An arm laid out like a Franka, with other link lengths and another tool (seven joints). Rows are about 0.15 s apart.
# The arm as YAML. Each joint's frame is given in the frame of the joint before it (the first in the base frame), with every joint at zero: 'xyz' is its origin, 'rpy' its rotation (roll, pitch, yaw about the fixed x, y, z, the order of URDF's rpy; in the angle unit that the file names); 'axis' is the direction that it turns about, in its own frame. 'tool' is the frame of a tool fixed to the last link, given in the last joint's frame.
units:
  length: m
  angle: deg
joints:
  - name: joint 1
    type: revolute
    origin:
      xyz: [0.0, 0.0, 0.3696]
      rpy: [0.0, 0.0, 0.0]
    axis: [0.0, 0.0, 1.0]
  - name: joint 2
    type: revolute
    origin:
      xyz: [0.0, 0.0, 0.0]
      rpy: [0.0, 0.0, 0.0]
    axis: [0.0, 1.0, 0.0]
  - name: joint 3
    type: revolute
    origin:
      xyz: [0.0, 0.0, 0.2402]
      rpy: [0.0, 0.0, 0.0]
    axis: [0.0, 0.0, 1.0]
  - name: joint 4
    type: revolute
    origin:
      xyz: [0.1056, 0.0, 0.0]
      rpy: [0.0, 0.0, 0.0]
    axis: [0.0, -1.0, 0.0]
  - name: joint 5
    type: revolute
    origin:
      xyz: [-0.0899, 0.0, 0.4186]
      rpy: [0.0, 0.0, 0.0]
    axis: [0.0, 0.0, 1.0]
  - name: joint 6
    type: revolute
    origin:
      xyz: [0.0, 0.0, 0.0]
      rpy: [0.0, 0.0, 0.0]
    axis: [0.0, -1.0, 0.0]
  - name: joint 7
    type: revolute
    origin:
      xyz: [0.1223, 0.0, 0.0]
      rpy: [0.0, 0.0, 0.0]
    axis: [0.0, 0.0, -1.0]
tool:
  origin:
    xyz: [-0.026, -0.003, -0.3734]
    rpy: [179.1, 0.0, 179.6]
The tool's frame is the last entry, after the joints.
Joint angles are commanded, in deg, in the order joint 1, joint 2, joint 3, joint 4, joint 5, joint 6, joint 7. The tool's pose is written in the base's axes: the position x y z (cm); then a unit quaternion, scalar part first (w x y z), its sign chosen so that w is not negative. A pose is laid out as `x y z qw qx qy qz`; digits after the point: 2 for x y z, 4 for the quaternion.
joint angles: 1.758, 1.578, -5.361, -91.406, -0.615, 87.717, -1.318
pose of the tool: 59.49 -4.53 29.43 0.0459 -0.0238 -0.9987 -0.0030
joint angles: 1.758, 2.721, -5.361, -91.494, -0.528, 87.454, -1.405
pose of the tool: 59.11 -4.47 28.15 0.0589 -0.0231 -0.9980 -0.0034
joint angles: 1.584, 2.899, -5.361, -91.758, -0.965, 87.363, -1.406
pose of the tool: 58.84 -4.92 27.74 0.0637 -0.0246 -0.9977 0.0003
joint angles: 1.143, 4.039, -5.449, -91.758, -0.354, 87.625, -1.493
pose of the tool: 58.80 -5.09 26.59 0.0711 -0.0286 -0.9970 -0.0048
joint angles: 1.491, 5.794, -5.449, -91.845, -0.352, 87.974, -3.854
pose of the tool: 58.68 -4.86 24.74 0.0843 -0.0051 -0.9964 -0.0054
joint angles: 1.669, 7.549, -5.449, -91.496, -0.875, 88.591, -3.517
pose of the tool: 58.90 -5.05 23.27 0.0914 -0.0061 -0.9958 0.0006
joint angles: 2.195, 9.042, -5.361, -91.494, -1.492, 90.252, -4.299
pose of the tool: 59.68 -4.92 21.83 0.0904 0.0068 -0.9959 0.0070
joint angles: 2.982, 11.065, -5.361, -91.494, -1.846, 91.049, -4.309
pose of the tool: 59.70 -4.38 19.78 0.1012 0.0144 -0.9947 0.0117
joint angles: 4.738, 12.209, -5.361, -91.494, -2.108, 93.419, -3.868
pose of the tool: 61.04 -2.72 18.69 0.0903 0.0269 -0.9954 0.0171
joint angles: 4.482, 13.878, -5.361, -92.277, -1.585, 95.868, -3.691
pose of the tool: 61.55 -2.71 16.40 0.0902 0.0232 -0.9956 0.0138
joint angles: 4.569, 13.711, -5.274, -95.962, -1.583, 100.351, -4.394
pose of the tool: 61.89 -2.57 13.88 0.0820 0.0319 -0.9960 0.0132
